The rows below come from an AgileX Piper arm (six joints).
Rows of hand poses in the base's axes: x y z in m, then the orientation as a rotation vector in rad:
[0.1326, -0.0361, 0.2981, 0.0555, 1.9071, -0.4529]
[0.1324, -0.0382, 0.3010, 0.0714, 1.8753, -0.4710]
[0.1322, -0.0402, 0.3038, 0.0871, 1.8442, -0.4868]
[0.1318, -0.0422, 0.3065, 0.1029, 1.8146, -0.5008]
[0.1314, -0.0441, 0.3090, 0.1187, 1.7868, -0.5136]
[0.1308, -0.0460, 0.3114, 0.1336, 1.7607, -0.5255]
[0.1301, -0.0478, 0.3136, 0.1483, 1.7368, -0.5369]
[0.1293, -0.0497, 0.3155, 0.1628, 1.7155, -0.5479]
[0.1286, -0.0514, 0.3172, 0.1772, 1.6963, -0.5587]
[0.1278, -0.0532, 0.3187, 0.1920, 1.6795, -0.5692]
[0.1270, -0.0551, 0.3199, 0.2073, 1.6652, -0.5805]
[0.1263, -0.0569, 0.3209, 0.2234, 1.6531, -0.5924]
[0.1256, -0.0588, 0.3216, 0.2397, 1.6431, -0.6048]
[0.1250, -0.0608, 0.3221, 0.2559, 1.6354, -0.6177]
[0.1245, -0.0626, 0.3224, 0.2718, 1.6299, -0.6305]
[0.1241, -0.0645, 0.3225, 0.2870, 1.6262, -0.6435]
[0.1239, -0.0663, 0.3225, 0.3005, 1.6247, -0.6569]
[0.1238, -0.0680, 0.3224, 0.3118, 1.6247, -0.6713]
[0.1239, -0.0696, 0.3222, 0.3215, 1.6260, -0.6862]
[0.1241, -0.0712, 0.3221, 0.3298, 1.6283, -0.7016]
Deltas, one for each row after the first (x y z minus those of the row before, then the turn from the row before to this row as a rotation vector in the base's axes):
[-0.0002, -0.0021, 0.0029, -0.0105, -0.0306, -0.0170]
[-0.0002, -0.0020, 0.0028, -0.0090, -0.0301, -0.0160]
[-0.0004, -0.0020, 0.0027, -0.0075, -0.0288, -0.0155]
[-0.0004, -0.0019, 0.0025, -0.0063, -0.0271, -0.0152]
[-0.0006, -0.0019, 0.0024, -0.0059, -0.0254, -0.0145]
[-0.0007, -0.0018, 0.0022, -0.0052, -0.0232, -0.0144]
[-0.0008, -0.0019, 0.0019, -0.0044, -0.0207, -0.0144]
[-0.0007, -0.0017, 0.0017, -0.0038, -0.0186, -0.0145]
[-0.0008, -0.0018, 0.0015, -0.0028, -0.0163, -0.0148]
[-0.0008, -0.0019, 0.0012, -0.0023, -0.0138, -0.0159]
[-0.0007, -0.0018, 0.0010, -0.0017, -0.0116, -0.0170]
[-0.0007, -0.0019, 0.0007, -0.0012, -0.0094, -0.0176]
[-0.0006, -0.0020, 0.0005, -0.0009, -0.0070, -0.0180]
[-0.0005, -0.0018, 0.0003, -0.0004, -0.0048, -0.0179]
[-0.0004, -0.0019, 0.0001, -0.0003, -0.0029, -0.0176]
[-0.0002, -0.0018, 0.0000, -0.0008, -0.0003, -0.0169]
[-0.0001, -0.0017, -0.0001, -0.0021, 0.0018, -0.0161]
[0.0001, -0.0016, -0.0002, -0.0029, 0.0035, -0.0154]
[0.0002, -0.0016, -0.0001, -0.0036, 0.0049, -0.0149]

